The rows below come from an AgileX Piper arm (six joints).
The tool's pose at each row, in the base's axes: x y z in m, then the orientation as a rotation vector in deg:
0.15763, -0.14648, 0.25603, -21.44, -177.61, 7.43
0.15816, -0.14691, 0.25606, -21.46, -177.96, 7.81
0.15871, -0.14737, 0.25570, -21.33, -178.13, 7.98
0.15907, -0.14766, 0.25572, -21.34, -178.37, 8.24
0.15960, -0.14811, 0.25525, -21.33, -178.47, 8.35
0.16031, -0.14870, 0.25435, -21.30, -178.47, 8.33
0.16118, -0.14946, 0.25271, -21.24, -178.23, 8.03
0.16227, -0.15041, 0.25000, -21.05, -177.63, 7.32
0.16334, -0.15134, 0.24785, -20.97, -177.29, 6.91
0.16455, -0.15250, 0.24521, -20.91, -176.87, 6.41
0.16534, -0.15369, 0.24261, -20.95, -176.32, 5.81
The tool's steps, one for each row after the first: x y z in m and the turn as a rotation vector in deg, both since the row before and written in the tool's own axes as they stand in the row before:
-0.00062, -0.00029, -0.00001, 0.19, -0.39, 0.00
-0.00064, -0.00028, 0.00039, 0.08, -0.18, -0.09
-0.00042, -0.00020, 0.00000, 0.13, -0.27, 0.00
-0.00062, -0.00027, 0.00050, 0.05, -0.11, -0.01
-0.00082, -0.00032, 0.00094, -0.01, 0.01, -0.02
-0.00101, -0.00038, 0.00169, -0.15, 0.28, -0.03
-0.00127, -0.00042, 0.00276, -0.36, 0.69, -0.11
-0.00127, -0.00047, 0.00219, -0.21, 0.39, -0.04
-0.00148, -0.00063, 0.00268, -0.26, 0.48, -0.03
-0.00110, -0.00078, 0.00264, -0.31, 0.60, 0.04

